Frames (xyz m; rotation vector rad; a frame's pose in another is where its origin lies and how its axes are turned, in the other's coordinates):
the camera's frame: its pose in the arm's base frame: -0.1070 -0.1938 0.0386 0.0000 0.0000 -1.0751
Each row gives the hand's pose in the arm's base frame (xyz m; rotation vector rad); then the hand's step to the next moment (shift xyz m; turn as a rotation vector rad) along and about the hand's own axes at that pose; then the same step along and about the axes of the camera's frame.
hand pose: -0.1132 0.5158 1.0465 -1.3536 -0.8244 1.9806
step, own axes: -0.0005 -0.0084 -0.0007 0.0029 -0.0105 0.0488
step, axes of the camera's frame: -0.0035 0.0040 0.0065 -0.0226 -0.0396 0.0205
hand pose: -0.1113 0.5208 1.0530 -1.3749 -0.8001 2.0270
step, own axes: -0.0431 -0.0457 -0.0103 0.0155 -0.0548 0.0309
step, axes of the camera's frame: 0.0129 0.0257 0.0568 -0.0507 -0.0040 0.0401
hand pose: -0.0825 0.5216 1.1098 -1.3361 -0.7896 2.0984
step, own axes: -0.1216 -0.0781 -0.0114 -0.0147 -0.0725 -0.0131
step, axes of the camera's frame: 0.0560 0.0439 0.1263 -0.0249 0.0432 0.0562
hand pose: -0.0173 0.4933 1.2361 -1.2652 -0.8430 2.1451
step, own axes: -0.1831 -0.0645 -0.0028 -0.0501 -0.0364 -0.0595
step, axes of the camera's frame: 0.1145 0.0403 0.1515 0.0329 0.0721 0.0331
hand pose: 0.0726 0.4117 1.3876 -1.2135 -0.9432 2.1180
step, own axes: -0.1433 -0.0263 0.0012 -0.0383 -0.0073 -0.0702
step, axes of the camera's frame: 0.1086 0.0185 0.0953 0.0391 0.0701 0.0005
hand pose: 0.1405 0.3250 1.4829 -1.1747 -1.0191 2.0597
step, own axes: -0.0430 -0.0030 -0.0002 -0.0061 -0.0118 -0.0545
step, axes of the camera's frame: 0.0368 0.0033 0.0222 0.0067 0.0554 -0.0054
